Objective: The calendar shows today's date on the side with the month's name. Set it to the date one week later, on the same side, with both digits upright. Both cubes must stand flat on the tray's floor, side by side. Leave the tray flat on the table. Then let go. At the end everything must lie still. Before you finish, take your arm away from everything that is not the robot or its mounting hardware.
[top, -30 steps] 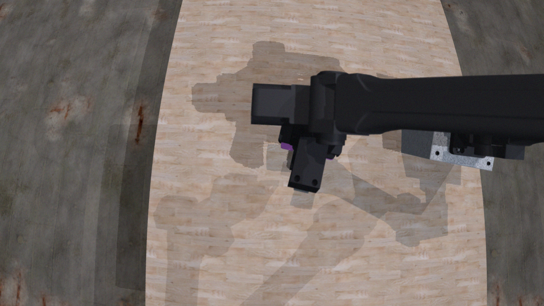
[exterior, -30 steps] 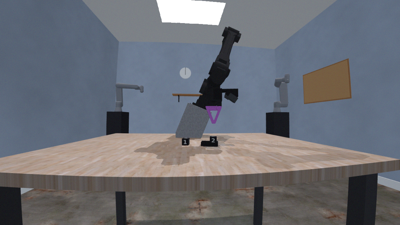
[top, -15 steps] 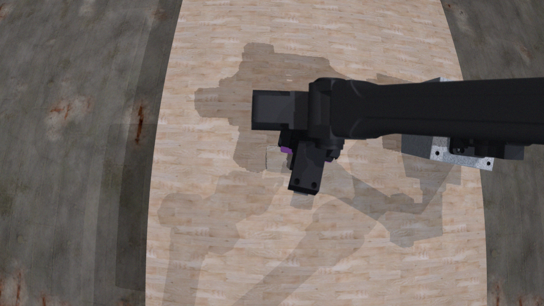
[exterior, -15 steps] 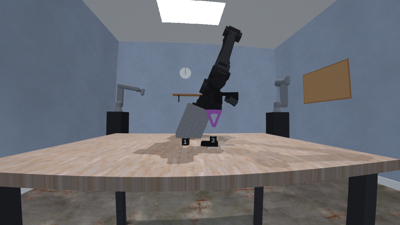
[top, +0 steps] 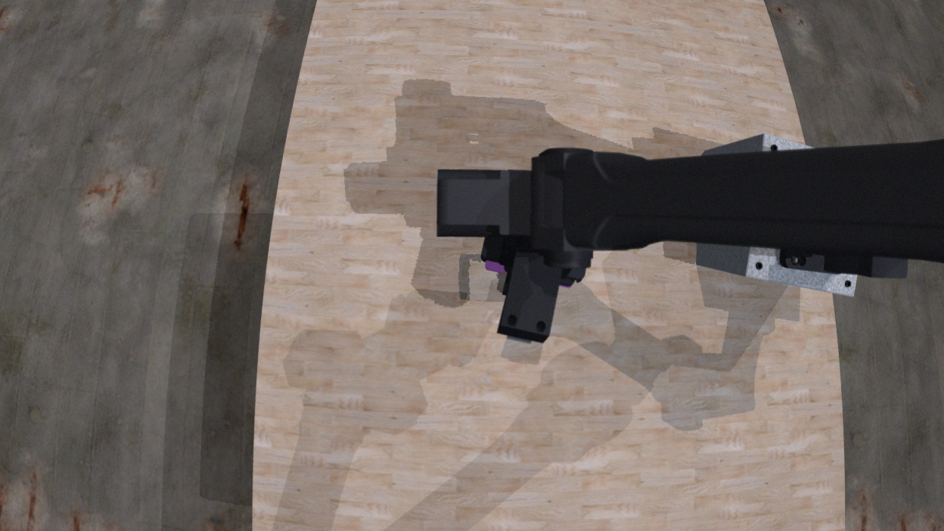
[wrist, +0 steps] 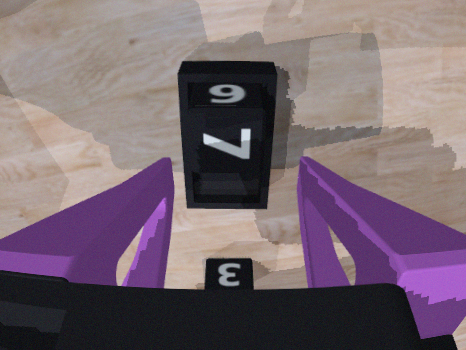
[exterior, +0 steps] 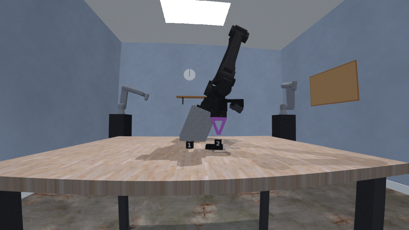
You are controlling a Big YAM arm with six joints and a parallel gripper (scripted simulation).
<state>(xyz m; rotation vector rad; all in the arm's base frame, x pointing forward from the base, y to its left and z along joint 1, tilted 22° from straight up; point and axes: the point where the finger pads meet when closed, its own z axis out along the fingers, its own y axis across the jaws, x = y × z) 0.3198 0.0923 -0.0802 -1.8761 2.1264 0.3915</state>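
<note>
Now: the black cube 5 cm below my hand. Round my hand: black tray 1 cm behind, 2 cm to the right, 6 cm below.
</note>
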